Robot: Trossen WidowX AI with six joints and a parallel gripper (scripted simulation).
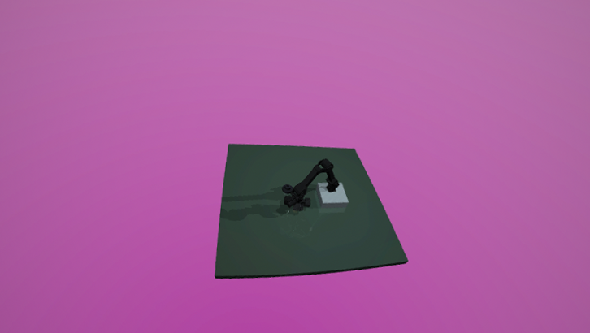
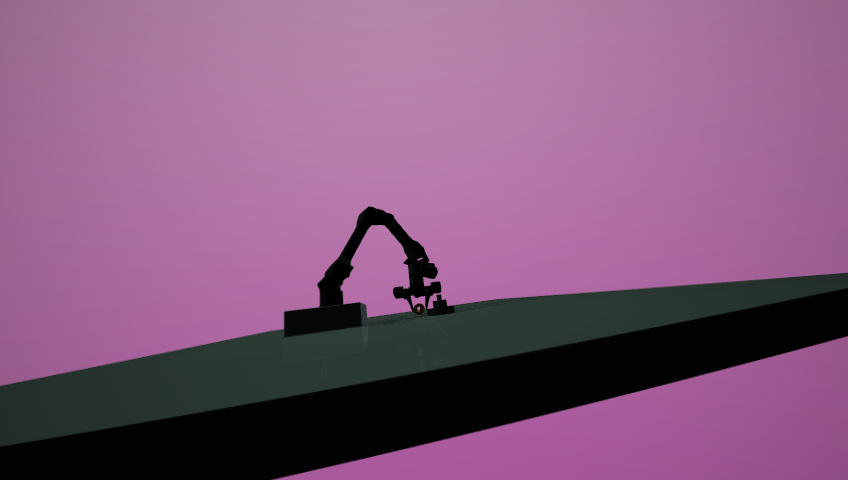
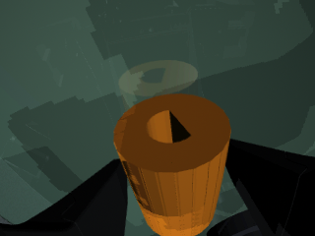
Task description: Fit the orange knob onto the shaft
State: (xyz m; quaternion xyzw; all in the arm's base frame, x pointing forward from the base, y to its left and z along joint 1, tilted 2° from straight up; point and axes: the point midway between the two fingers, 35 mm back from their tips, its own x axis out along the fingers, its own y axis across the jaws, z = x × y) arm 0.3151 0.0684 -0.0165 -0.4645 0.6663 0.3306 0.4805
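The round dark pedestal lies 170 mm to the right of my gripper tip, 20 mm above it and 10 mm ahead of it. Round my gripper tip: orange knob: 10 mm above.
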